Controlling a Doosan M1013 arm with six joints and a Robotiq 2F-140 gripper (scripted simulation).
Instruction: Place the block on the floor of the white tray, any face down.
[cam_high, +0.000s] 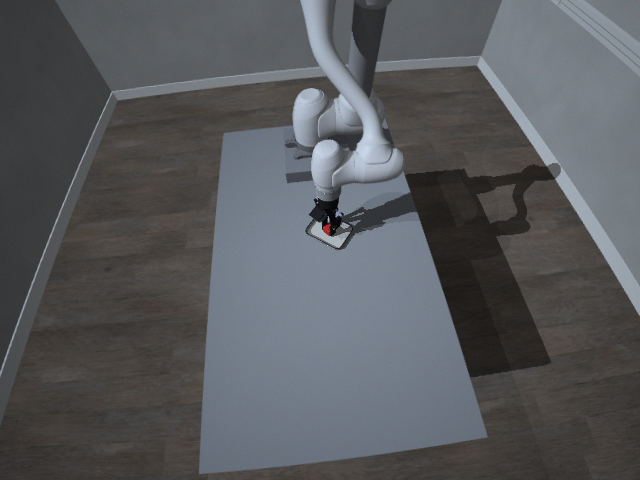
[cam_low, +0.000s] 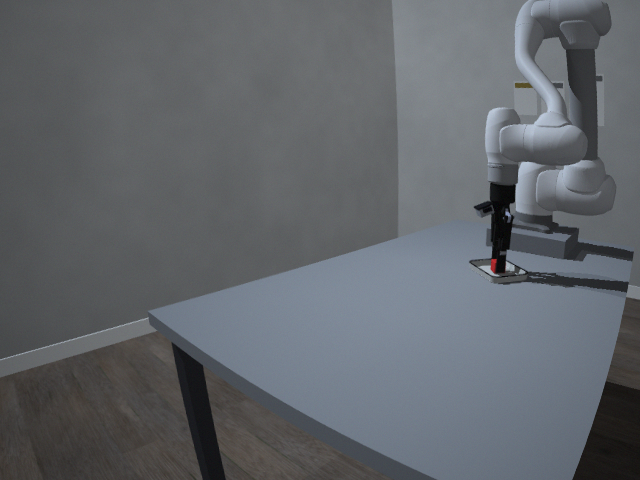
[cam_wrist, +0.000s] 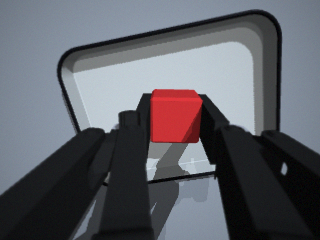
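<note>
Now: the red block 2 cm below my hand. From my hand the other things lie so: white tray 3 cm below.
</note>
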